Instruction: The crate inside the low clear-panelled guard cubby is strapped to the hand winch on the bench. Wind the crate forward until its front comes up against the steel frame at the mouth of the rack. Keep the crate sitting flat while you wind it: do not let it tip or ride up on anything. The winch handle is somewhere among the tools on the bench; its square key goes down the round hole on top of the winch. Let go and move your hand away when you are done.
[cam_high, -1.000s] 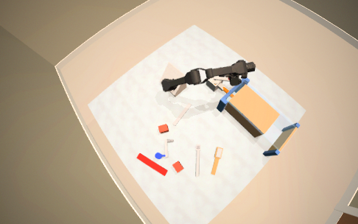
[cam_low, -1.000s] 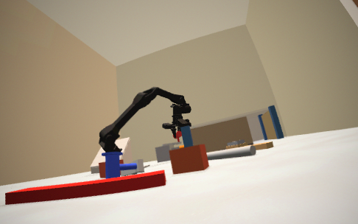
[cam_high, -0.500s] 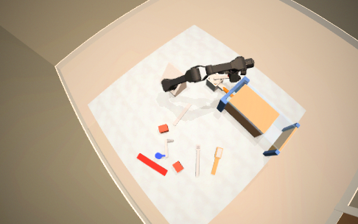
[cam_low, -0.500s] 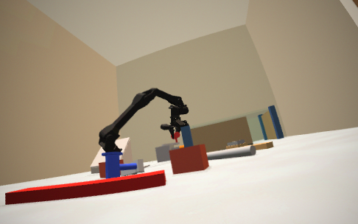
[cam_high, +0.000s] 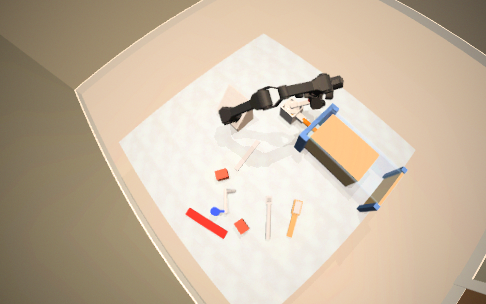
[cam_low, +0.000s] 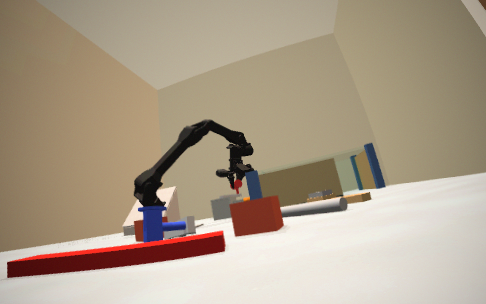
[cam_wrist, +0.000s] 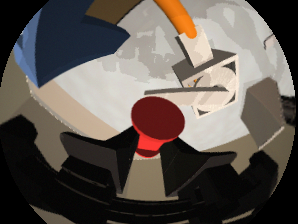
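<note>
The winch handle is 5 cm to the right of my gripper tip and 3 cm below it. From my gripper tip the other things lie so: grey winch: 4 cm behind, 11 cm to the right, 10 cm below; red knob: 1 cm ahead, 1 cm to the right; blue frame post: 14 cm ahead, 9 cm to the right, 2 cm below.
</note>
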